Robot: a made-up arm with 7 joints.
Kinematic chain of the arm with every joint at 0, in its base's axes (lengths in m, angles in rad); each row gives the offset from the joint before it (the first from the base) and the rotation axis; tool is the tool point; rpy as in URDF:
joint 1: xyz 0 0 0.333 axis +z
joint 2: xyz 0 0 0 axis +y
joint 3: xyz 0 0 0.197 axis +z
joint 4: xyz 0.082 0 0 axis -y
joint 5: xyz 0.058 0 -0.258 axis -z
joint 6: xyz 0 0 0 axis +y
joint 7: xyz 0.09 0 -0.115 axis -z
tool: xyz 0 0 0 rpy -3.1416 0 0
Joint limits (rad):
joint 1: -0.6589..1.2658
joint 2: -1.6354..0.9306
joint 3: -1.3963..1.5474
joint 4: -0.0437..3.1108
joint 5: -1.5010..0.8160
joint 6: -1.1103..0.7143
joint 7: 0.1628..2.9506
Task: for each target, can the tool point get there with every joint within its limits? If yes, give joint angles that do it. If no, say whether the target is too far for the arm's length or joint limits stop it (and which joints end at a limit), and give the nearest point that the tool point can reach.
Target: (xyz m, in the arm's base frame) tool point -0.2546 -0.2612 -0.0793
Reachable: no: joint limits stop it (at a limit: joint 1, joint 2) | nearest point -0.1320 -0.2292 0.0840 | short by 0.207 m
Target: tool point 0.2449 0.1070 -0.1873
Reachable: no: joint limits stop it (at a limit: joint 2) | nearest point 0.2291 0.1001 -0.0233 | short by 0.165 m
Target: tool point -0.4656 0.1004 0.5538
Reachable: yes | joints 0.2701 -1.1639 0.9764 2.1370 -0.7010 -0.9524 2.1363
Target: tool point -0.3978 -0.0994 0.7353
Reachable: yes | joints 0.2978 -1.2530 0.1702 2.0756 0.1570 -0.5833 0.6228
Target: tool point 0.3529 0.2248 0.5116
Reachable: yes | joints -0.2721 -0.3159 0.6479 0.8183 -0.4744 -0.2922 1.6254
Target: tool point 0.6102 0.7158 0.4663
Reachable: no: too far | nearest point 0.3989 0.4680 0.4302 | short by 0.328 m
